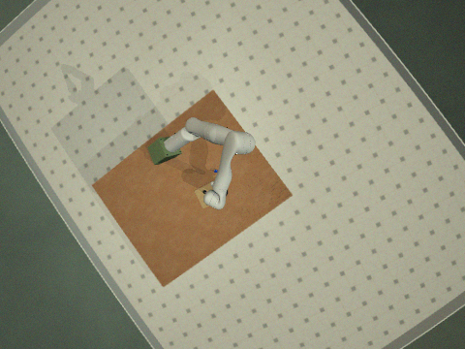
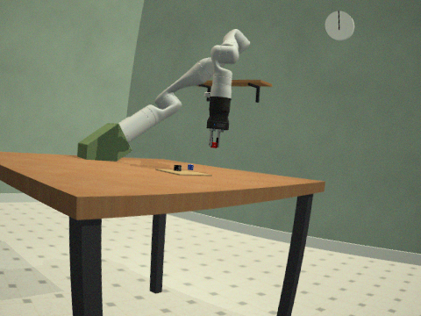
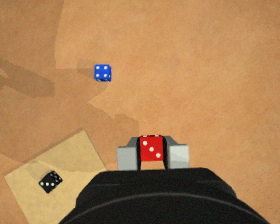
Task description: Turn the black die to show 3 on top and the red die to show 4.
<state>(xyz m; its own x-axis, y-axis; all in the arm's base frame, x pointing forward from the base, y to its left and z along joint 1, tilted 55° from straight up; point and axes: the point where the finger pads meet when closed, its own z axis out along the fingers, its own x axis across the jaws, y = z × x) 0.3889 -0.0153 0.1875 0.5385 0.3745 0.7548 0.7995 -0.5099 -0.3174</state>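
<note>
Right now the red die is 10 mm below my hand. Round my hand: tan mat 140 mm to the right, 110 mm below; blue die 110 mm below, 110 mm behind; black die 140 mm to the right, 100 mm below, 30 mm behind.
</note>
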